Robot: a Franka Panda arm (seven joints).
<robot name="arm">
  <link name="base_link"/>
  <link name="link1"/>
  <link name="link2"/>
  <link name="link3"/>
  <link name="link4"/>
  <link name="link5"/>
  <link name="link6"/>
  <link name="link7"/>
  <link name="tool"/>
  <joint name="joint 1" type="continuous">
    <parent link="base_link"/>
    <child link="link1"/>
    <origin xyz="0 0 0.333" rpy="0 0 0"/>
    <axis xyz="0 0 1"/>
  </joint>
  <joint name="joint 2" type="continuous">
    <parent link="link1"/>
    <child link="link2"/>
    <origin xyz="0 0 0" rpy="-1.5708 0 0"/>
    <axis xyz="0 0 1"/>
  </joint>
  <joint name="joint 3" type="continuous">
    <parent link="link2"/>
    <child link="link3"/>
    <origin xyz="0 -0.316 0" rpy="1.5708 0 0"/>
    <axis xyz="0 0 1"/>
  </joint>
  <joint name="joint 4" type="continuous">
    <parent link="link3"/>
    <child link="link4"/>
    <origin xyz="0.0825 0 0" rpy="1.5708 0 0"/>
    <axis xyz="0 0 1"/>
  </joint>
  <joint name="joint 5" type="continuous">
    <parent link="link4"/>
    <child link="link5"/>
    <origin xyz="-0.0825 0.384 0" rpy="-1.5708 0 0"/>
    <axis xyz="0 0 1"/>
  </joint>
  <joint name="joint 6" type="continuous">
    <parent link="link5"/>
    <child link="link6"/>
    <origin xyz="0 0 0" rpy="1.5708 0 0"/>
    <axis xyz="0 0 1"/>
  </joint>
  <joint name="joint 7" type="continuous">
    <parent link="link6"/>
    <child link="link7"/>
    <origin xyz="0.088 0 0" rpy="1.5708 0 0"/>
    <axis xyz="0 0 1"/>
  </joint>
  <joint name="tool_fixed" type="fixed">
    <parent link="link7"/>
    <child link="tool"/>
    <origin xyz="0 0 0.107" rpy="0 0 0"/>
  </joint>
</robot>
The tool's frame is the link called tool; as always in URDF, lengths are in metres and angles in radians. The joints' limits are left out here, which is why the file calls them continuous.
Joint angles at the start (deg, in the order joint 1, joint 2, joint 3, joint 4, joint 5, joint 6, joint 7):
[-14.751, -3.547, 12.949, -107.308, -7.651, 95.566, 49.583]
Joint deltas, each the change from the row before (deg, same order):
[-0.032, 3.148, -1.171, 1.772, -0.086, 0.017, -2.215]
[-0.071, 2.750, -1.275, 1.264, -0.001, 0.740, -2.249]
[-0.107, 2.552, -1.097, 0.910, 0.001, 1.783, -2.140]
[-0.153, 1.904, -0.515, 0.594, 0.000, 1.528, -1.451]
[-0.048, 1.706, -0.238, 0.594, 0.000, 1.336, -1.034]
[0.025, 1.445, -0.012, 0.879, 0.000, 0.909, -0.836]
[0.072, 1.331, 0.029, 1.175, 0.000, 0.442, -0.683]
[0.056, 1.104, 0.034, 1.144, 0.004, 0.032, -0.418]
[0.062, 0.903, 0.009, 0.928, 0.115, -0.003, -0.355]
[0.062, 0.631, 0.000, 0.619, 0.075, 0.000, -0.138]
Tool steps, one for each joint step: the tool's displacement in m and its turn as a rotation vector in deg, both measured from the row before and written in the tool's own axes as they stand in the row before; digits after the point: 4 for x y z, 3 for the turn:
[0.0191, -0.0040, 0.0142, -0.508, -1.544, -1.351]
[0.0191, -0.0020, 0.0145, -0.083, -1.125, -1.205]
[0.0184, -0.0028, 0.0145, 0.476, -0.388, -1.219]
[0.0123, -0.0033, 0.0113, 0.411, -0.132, -0.985]
[0.0090, -0.0048, 0.0096, 0.377, -0.029, -0.905]
[0.0065, -0.0056, 0.0053, 0.413, 0.138, -0.922]
[0.0057, -0.0054, 0.0026, 0.351, 0.124, -0.796]
[0.0046, -0.0041, 0.0014, 0.187, -0.025, -0.491]
[0.0036, -0.0034, 0.0013, 0.213, -0.116, -0.386]
[0.0024, -0.0024, 0.0012, 0.127, -0.096, -0.176]

